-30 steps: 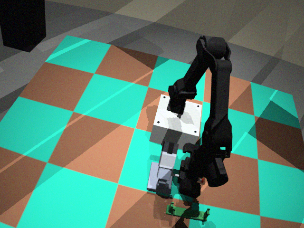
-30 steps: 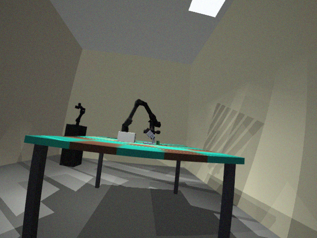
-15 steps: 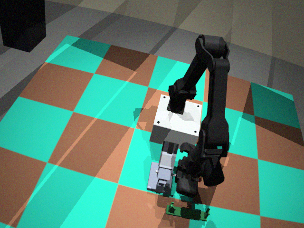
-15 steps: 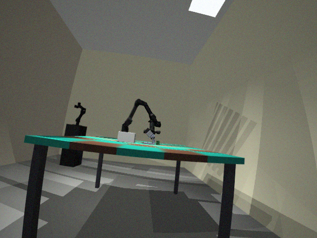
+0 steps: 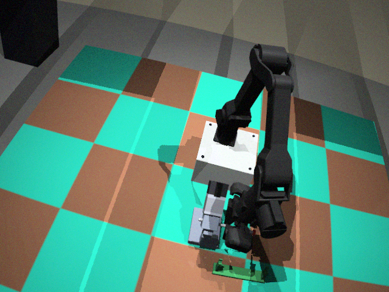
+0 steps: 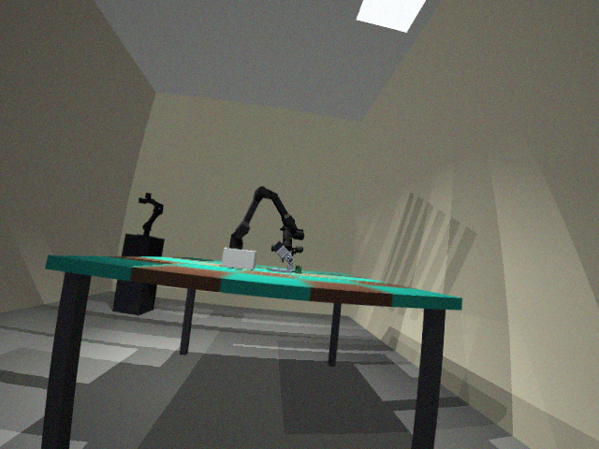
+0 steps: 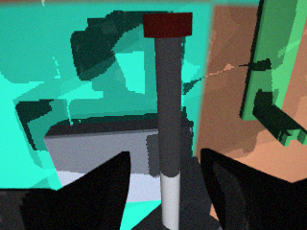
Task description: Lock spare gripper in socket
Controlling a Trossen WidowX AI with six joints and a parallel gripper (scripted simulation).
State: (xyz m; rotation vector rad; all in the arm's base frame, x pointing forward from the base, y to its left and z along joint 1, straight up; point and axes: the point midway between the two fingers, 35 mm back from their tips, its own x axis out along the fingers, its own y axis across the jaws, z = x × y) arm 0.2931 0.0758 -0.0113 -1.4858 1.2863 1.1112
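The grey socket mount is 10 mm behind my gripper tip and 40 mm to the right of it. Also, from my gripper tip: green holder: 80 mm ahead, 70 mm to the left, 30 mm below; spare gripper: 30 mm behind, 50 mm to the right, 60 mm above.
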